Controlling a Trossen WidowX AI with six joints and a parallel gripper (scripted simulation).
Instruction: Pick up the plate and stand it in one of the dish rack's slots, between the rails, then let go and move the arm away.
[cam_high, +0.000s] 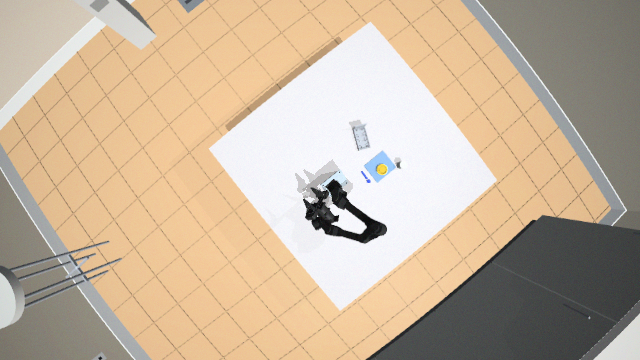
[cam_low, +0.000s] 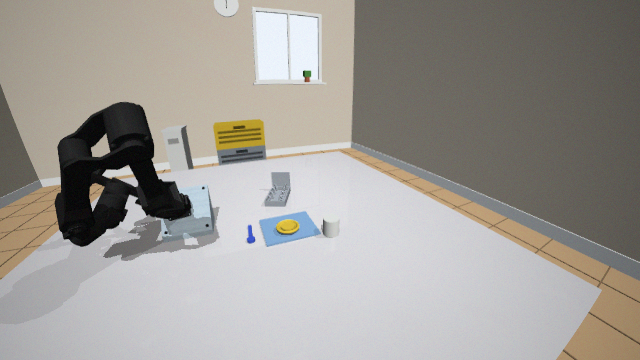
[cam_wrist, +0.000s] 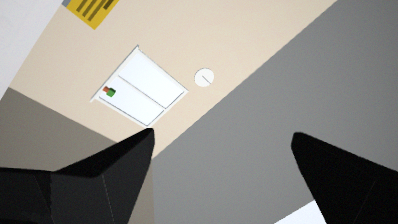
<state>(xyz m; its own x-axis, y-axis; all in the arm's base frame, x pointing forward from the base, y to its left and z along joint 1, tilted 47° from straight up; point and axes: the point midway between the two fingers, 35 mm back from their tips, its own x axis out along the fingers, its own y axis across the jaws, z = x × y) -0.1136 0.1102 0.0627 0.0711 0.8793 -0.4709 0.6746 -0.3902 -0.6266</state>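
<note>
Right now the yellow plate is 410 mm ahead of my gripper tip, 200 mm to the right of it and 180 mm below it. From my gripper tip the other things lie so: blue spoon: 300 mm ahead, 180 mm to the right, 200 mm below; blue mat: 410 mm ahead, 180 mm to the right, 200 mm below; grey dish rack: 440 mm ahead, 20 mm to the left, 180 mm below.
</note>
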